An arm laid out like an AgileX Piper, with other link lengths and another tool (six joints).
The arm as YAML. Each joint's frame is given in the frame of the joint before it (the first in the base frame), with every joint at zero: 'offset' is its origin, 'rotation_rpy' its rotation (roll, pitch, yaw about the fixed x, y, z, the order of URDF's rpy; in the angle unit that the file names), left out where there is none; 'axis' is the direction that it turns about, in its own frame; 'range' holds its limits. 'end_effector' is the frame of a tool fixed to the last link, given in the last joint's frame.
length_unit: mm
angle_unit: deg
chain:
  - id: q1
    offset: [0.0, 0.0, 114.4]
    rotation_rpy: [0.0, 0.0, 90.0]
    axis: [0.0, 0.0, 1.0]
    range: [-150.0, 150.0]
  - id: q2
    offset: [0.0, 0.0, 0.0]
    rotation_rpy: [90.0, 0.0, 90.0]
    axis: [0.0, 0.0, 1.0]
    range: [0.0, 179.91]
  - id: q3
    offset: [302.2, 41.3, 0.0]
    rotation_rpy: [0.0, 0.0, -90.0]
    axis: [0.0, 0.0, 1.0]
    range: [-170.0, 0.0]
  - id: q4
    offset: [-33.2, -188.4, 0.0]
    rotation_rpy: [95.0, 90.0, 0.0]
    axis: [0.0, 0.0, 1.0]
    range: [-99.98, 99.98]
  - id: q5
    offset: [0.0, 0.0, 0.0]
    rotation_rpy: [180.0, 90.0, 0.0]
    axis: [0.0, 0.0, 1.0]
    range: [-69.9, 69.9]
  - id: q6
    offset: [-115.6, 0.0, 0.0]
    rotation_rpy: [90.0, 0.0, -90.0]
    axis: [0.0, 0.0, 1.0]
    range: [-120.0, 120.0]
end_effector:
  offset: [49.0, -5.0, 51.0]
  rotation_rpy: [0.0, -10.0, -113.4]
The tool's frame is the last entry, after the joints.
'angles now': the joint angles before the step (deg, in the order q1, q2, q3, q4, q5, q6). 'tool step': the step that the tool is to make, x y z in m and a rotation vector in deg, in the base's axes. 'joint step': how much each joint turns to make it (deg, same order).
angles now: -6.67, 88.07, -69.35, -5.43, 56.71, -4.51
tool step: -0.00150, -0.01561, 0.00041, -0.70, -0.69, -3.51
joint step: -3.43, 0.00, 0.00, -0.75, -0.76, 0.36
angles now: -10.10, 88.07, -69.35, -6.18, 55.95, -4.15
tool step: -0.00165, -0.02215, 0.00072, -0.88, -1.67, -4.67
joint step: -5.01, 0.00, 0.00, -0.56, -1.84, 0.00
